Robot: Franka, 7 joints.
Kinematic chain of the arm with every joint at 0, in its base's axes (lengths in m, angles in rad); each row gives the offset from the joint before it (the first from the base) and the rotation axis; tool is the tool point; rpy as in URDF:
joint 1: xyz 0 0 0.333 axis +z
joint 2: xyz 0 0 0 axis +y
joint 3: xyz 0 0 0.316 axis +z
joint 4: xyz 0.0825 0 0 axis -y
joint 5: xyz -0.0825 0 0.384 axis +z
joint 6: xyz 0 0 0 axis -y
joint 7: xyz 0.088 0 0 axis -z
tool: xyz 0 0 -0.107 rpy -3.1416 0 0
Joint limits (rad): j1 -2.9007..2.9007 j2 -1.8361..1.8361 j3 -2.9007..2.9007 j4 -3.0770..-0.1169 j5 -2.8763..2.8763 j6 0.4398..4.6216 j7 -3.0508..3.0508
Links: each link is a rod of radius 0.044 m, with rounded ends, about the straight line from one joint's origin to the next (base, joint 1, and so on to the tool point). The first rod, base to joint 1, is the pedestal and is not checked.
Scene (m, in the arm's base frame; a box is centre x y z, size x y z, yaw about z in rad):
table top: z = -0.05
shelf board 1: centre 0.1 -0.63 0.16 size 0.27 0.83 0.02 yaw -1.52
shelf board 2: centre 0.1 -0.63 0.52 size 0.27 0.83 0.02 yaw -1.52
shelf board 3: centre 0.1 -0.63 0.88 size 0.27 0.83 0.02 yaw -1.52
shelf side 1: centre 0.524 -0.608 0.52 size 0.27 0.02 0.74 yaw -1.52
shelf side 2: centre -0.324 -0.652 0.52 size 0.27 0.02 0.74 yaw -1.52
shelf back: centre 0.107 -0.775 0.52 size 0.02 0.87 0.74 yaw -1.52
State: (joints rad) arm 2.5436 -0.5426 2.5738 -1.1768 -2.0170 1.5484 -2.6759
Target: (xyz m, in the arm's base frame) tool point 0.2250 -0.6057 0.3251
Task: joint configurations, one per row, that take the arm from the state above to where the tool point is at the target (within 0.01 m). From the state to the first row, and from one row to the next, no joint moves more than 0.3 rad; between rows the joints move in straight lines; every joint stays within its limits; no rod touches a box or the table.
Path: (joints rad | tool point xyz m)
1: 2.6488 -0.3099 2.6828 -1.4095 -1.8932 1.3435 -2.6759 | 0.3157 -0.5420 0.6950
2: 2.7541 -0.0773 2.7917 -1.6421 -1.7693 1.1387 -2.6759 | 0.3150 -0.4500 0.6932
3: 2.8593 0.1554 2.9007 -1.8748 -1.6455 0.9338 -2.6759 | 0.3021 -0.3472 0.6846
4: 2.8185 -0.0113 2.8433 -2.1647 -1.5832 0.9857 -2.6759 | 0.2953 -0.3802 0.4914
5: 2.7777 -0.1779 2.7859 -2.4547 -1.5209 1.0377 -2.6759 | 0.2129 -0.3665 0.3251
6: 2.6994 -0.3374 2.7313 -2.2411 -1.6231 1.1682 -2.6759 | 0.2267 -0.4493 0.3243
7: 2.6210 -0.4968 2.6768 -2.0275 -1.7253 1.2987 -2.6759 | 0.2295 -0.5305 0.3249
8: 2.5427 -0.6563 2.6222 -1.8139 -1.8275 1.4293 -2.6759 | 0.2250 -0.6057 0.3251

